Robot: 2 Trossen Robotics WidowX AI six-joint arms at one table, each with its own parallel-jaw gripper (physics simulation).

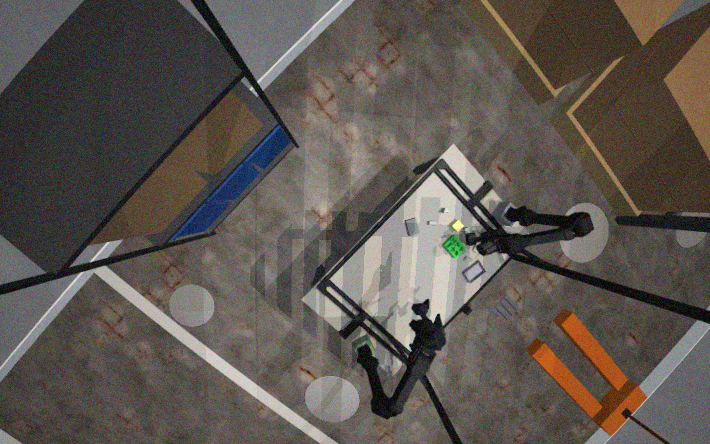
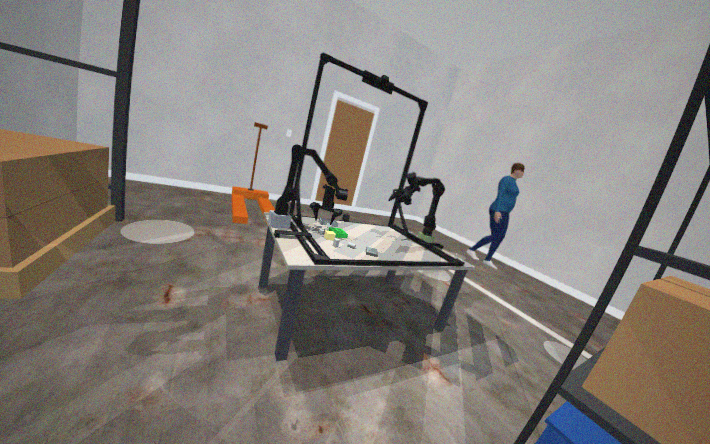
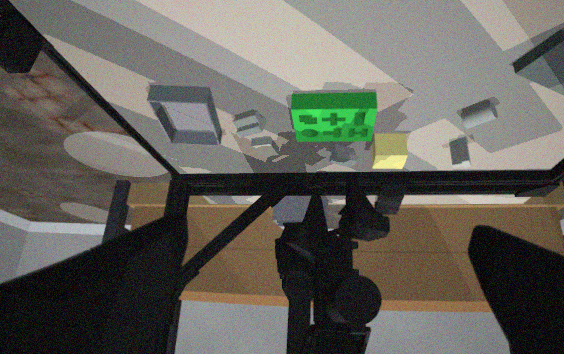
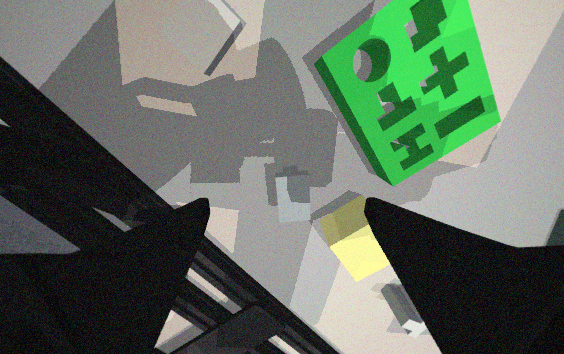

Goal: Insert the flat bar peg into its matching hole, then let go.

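Note:
The green hole board [image 1: 454,246] [image 2: 338,232] [image 3: 334,116] [image 4: 403,98] lies flat on the table [image 1: 380,264], with several shaped holes in its top. A small pale grey peg [image 4: 292,198] lies on the table beside it, under my right gripper [image 1: 471,238] [image 2: 325,216] [image 4: 288,204]. That gripper is open and empty, and its fingers straddle the peg from above. I cannot tell the peg's exact shape. My left gripper [image 1: 421,307] [image 2: 396,195] is open and empty, raised over the table's other end.
A yellow block [image 1: 457,225] [image 3: 389,150] [image 4: 351,239] sits by the board. A grey tray [image 1: 473,271] [image 3: 186,115] and loose grey pegs [image 3: 247,122] [image 4: 400,309] lie around. A black frame [image 2: 415,145] spans the table. A person [image 2: 503,216] walks behind.

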